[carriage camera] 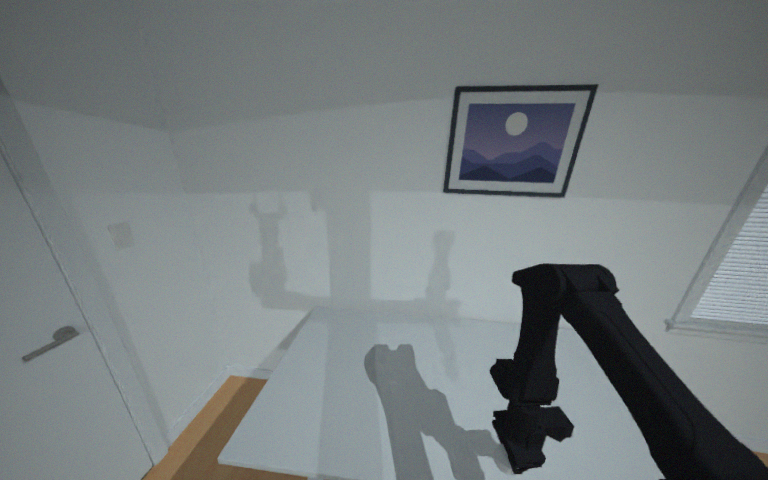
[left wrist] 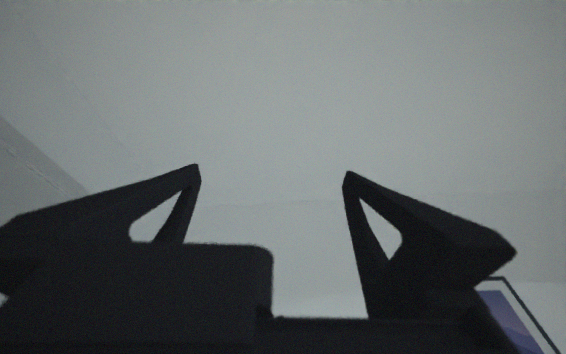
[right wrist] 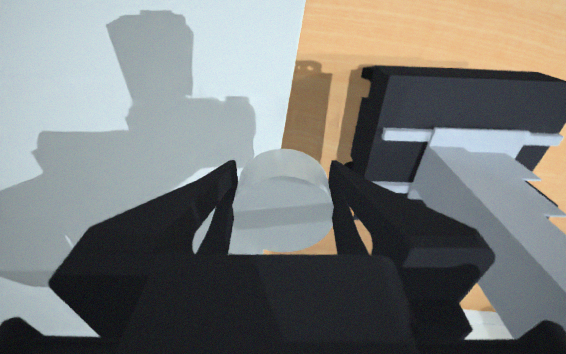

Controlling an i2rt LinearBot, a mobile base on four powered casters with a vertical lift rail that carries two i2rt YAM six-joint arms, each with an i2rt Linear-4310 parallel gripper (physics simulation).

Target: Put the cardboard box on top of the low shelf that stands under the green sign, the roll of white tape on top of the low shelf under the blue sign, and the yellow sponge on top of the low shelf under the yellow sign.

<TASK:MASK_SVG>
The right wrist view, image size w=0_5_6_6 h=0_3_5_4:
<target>my right gripper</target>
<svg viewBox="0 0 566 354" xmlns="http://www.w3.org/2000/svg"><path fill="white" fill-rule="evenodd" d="M0 325L0 354L566 354L566 331L560 324L547 320L540 322L518 339L464 340L473 331L473 328L461 308L460 302L494 263L495 254L477 229L375 184L336 160L331 161L328 183L334 205L332 223L337 255L228 254L234 221L232 204L238 184L236 161L229 160L194 182L89 227L49 279L48 285L50 289L100 337L45 336L20 317L7 319ZM351 209L371 235L371 255L368 253L358 233ZM216 207L210 227L198 251L194 254L194 235Z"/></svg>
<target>roll of white tape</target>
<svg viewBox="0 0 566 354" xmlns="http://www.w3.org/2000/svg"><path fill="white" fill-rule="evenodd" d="M263 152L252 158L240 173L232 204L234 214L233 226L235 230L250 244L268 251L293 252L315 245L330 232L333 226L332 214L334 205L325 170L317 160L301 151L274 149Z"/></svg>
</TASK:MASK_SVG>
